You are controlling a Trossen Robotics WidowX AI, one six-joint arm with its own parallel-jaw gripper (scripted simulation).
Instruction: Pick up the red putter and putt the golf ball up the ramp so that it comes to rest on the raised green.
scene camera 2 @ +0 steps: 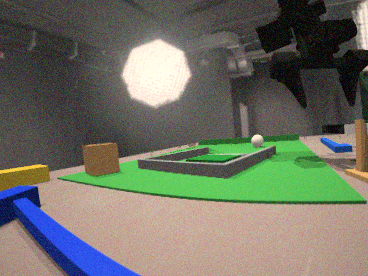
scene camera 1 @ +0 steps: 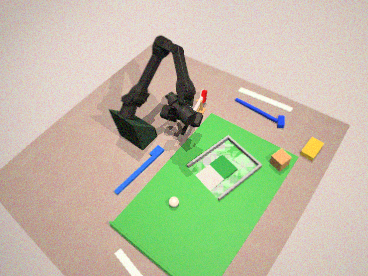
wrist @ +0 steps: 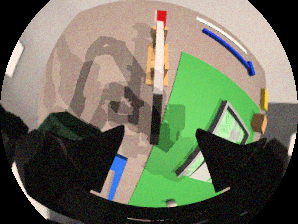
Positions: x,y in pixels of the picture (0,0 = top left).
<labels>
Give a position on a green mat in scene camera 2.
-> At 294,175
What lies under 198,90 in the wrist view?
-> A green mat.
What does the gripper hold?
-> Nothing.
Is the gripper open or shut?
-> Open.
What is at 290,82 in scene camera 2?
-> The gripper.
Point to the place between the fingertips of the gripper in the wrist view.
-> At 161,131
</labels>
